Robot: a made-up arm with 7 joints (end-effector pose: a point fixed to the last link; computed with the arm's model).
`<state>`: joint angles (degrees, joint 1 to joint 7).
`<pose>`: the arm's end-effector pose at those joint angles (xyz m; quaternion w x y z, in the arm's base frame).
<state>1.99 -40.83 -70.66 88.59 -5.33 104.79 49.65</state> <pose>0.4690 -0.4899 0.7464 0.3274 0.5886 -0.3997 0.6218</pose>
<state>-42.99 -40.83 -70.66 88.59 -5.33 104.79 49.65</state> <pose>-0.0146 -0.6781 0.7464 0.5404 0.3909 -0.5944 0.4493</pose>
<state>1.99 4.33 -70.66 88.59 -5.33 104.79 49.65</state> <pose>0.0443 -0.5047 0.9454 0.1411 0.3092 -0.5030 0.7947</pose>
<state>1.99 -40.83 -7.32 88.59 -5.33 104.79 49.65</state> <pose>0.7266 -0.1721 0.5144 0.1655 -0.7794 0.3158 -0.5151</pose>
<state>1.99 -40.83 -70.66 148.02 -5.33 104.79 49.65</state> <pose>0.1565 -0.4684 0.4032 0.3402 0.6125 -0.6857 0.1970</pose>
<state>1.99 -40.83 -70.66 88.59 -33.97 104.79 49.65</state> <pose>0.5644 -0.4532 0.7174 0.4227 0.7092 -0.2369 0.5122</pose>
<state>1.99 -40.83 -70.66 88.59 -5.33 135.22 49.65</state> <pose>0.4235 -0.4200 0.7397 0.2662 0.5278 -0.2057 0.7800</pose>
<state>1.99 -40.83 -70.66 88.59 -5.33 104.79 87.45</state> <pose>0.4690 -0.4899 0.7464 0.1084 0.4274 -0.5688 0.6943</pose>
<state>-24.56 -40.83 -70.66 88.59 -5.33 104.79 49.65</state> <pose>0.2006 -0.6479 0.7464 0.4615 0.4811 -0.5242 0.5300</pose>
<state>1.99 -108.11 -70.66 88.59 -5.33 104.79 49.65</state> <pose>0.5712 -0.4864 0.0772 0.5052 0.8279 -0.1395 0.1995</pose>
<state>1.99 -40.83 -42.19 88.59 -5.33 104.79 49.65</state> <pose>0.6186 -0.3965 0.6144 0.1094 0.7009 -0.3760 0.5961</pose>
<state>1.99 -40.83 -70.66 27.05 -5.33 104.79 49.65</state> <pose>0.5302 -0.1113 1.0343 0.2237 0.4011 0.0061 0.8883</pose>
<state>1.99 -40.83 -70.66 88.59 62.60 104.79 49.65</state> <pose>0.2678 -0.5279 0.6214 0.0335 0.1744 -0.6712 0.7196</pose>
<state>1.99 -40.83 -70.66 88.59 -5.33 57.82 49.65</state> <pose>0.4797 -0.6065 0.6968 0.3759 0.6008 -0.6399 0.2970</pose>
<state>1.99 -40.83 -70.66 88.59 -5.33 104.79 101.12</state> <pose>0.4690 -0.4899 0.7464 0.0250 0.3566 -0.6156 0.7023</pose>
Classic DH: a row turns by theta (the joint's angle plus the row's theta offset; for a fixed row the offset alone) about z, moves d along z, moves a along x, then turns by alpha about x. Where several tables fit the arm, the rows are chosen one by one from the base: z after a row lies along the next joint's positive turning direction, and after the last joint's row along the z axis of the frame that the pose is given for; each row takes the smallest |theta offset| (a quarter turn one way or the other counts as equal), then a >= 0, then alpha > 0; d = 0 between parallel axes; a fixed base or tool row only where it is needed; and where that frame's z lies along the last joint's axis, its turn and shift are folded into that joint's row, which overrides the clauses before.
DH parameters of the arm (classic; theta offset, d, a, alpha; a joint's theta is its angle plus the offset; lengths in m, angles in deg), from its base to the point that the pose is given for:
joint 1: 0 0.335 0 90
joint 2: 0 0.064 0 -90
joint 3: 0 0.405 0.018 -90
joint 4: 0 0.052 -0.02 90
joint 5: 0 0.447 0 90
joint 6: 90 0.145 0.158 90
joint 7: 0 0.022 0 0

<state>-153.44 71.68 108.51 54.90 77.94 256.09 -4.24</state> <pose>0.6363 0.0003 0.2157 0.2719 -0.5926 0.0142 0.7581</pose>
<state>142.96 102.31 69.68 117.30 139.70 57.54 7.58</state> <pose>-0.2066 -0.3064 0.4032 0.4469 0.0091 -0.7053 0.5503</pose>
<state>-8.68 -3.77 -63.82 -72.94 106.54 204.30 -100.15</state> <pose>0.0892 0.1930 0.9252 0.0696 0.4878 0.4237 -0.7600</pose>
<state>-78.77 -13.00 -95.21 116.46 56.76 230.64 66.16</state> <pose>-0.2917 -0.1247 0.4372 0.8819 -0.1254 0.3330 0.3091</pose>
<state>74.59 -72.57 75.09 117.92 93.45 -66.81 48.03</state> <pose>-0.3500 0.1370 0.4576 0.4663 -0.3541 0.1658 -0.7935</pose>
